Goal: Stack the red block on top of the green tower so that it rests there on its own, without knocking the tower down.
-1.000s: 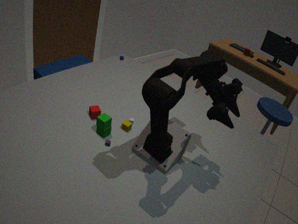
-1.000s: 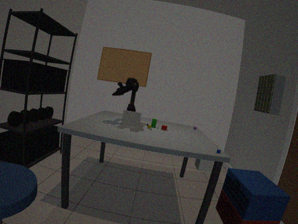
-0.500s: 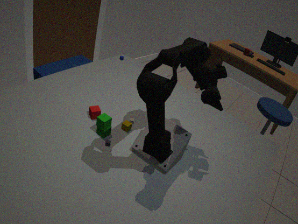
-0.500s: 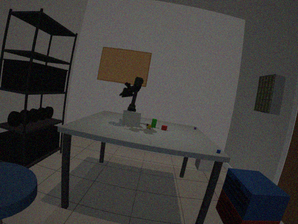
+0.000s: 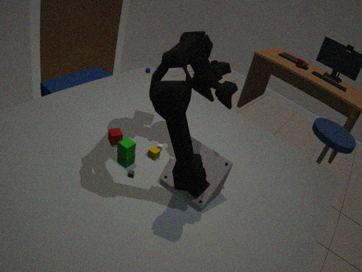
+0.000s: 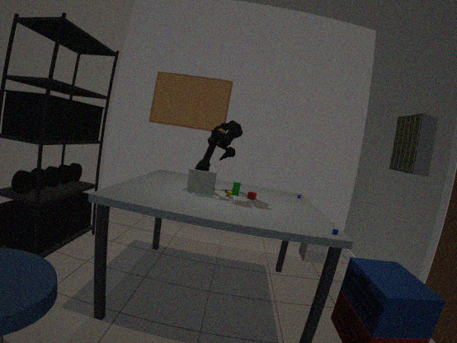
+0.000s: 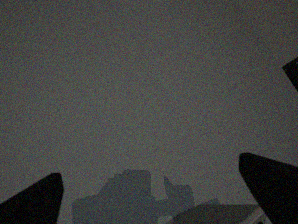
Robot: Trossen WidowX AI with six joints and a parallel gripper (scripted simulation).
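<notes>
Right now the red block is 260 mm ahead of my gripper tip, 220 mm to the left of it and 230 mm below it. Round my gripper tip: small blue cube: 720 mm ahead, 320 mm to the right, 240 mm below; then small yellow block: 120 mm ahead, 150 mm to the left, 230 mm below; then tiny dark cube: 80 mm ahead, 280 mm to the left, 240 mm below.
</notes>
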